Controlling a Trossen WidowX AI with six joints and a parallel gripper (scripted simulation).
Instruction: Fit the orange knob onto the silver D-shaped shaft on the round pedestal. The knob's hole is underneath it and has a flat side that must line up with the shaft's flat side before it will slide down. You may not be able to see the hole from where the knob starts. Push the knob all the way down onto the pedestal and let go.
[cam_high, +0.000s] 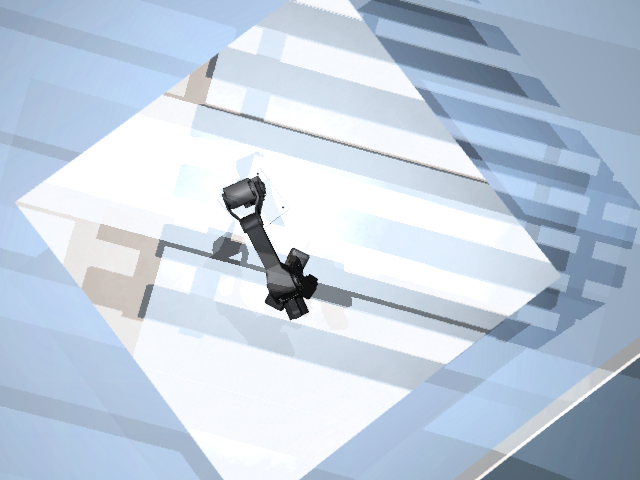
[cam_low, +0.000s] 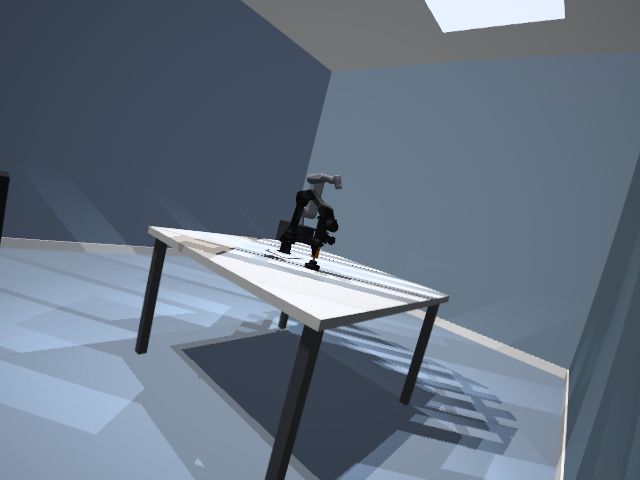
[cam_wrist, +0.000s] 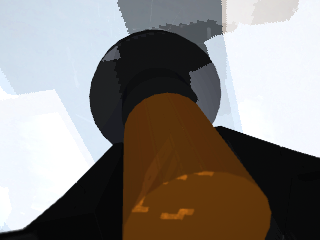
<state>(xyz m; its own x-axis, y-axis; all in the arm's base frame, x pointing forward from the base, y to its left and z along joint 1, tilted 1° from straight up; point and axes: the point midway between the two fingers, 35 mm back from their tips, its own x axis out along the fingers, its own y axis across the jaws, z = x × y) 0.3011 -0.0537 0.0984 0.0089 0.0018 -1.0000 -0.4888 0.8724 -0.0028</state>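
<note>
Right now my gripper tip is 30 mm below the orange knob. From my gripper tip the other things lie so: dark round pedestal (40 mm below).
</note>
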